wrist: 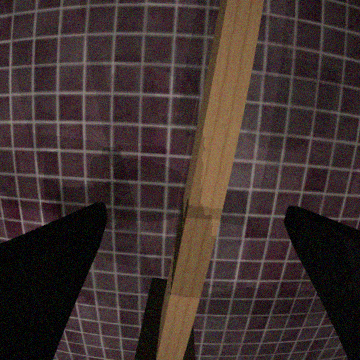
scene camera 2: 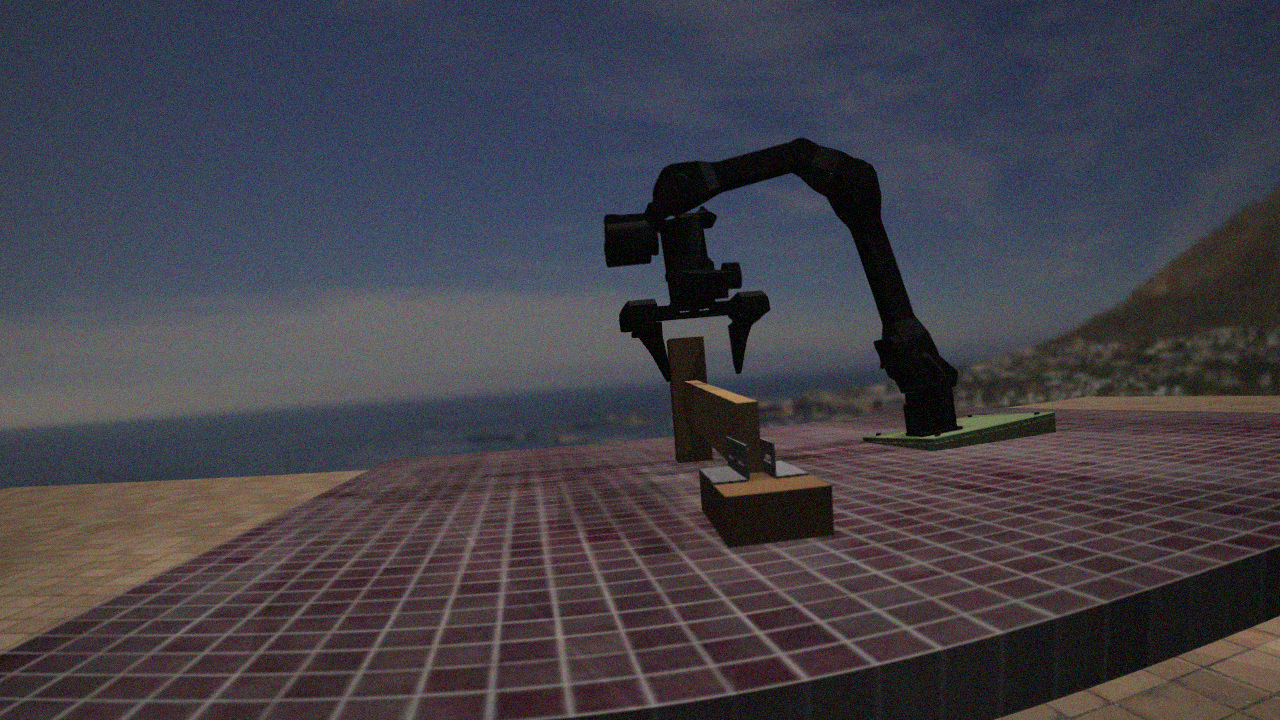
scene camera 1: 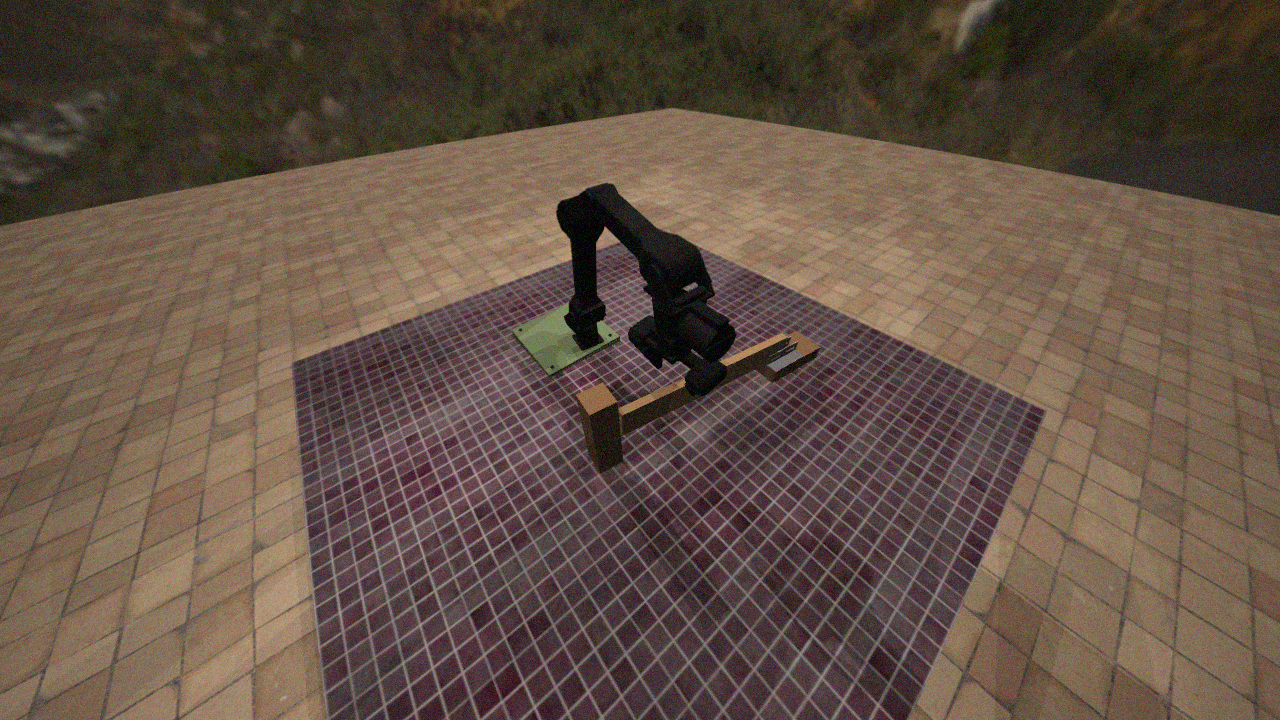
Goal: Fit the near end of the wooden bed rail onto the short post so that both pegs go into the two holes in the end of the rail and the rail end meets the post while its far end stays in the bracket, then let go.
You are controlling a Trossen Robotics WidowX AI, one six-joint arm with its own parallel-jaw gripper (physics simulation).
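Places are measured from the arm's base along level axes (x ahead, y left, z up), in centimetres.
Where they show: gripper, between the fingertips: (wrist: 197, 213) (scene camera 2: 704, 377) (scene camera 1: 676, 380); arm's base, origin of its link: (scene camera 2: 933, 432) (scene camera 1: 588, 339).
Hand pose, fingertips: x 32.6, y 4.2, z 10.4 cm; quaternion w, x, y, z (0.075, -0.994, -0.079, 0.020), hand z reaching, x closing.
Observation:
Each offset is from my fingertips to the centre of the thing. "pt": to the spot under its first point. Level surfaces: height alone.
The wooden bed rail @[dx +0.4, dy +9.1, dz -4.4 cm] (scene camera 1: 653, 405) (scene camera 2: 729, 413) (wrist: 220, 115) runs from the short post @[pt dx +3.0, dy -17.6, dz -0.2 cm] (scene camera 1: 601, 434) (scene camera 2: 688, 360) to the bracket @[dx +0.3, dy +30.8, dz -8.3 cm] (scene camera 1: 785, 360) (scene camera 2: 737, 456). In scene camera 1 its near end is against the post's side, with no gap that I can see. The pegs and holes are hidden. The far end stands between the bracket's upright metal plates. My gripper (scene camera 2: 702, 374) (wrist: 197, 213) is open and empty. Its fingers are spread wide, one on each side of the rail's line and apart from the rail in the wrist view. In scene camera 2 the fingertips are about level with or above its top edge.
The bracket sits on a low wooden block @[dx +0.3, dy +33.9, dz -10.2 cm] (scene camera 1: 805, 347) (scene camera 2: 769, 514). The arm's base stands on a green plate (scene camera 1: 546, 344) (scene camera 2: 1002, 428) to one side of the rail. All of it rests on a purple tiled surface @[dz -12.0 cm] (scene camera 1: 501, 555) (scene camera 2: 501, 582).

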